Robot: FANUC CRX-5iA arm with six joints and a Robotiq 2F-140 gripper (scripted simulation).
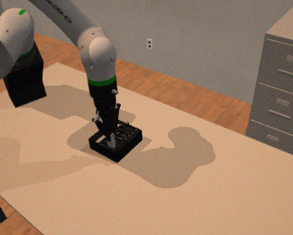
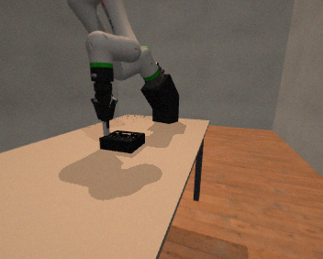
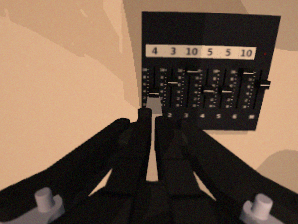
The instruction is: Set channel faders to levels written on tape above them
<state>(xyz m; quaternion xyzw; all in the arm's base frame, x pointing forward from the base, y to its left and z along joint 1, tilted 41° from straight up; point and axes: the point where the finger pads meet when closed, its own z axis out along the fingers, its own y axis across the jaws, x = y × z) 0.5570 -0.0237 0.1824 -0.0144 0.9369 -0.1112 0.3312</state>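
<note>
My hand is 20 mm past the channel 1 cap and 30 mm above it. Also, from my hand: cap 4 (20 mm behind, 70 mm to the left, 30 mm below); then cap 2 (30 mm behind, 20 mm to the left, 30 mm below); then cap 3 (40 mm behind, 50 mm to the left, 30 mm below).
</note>
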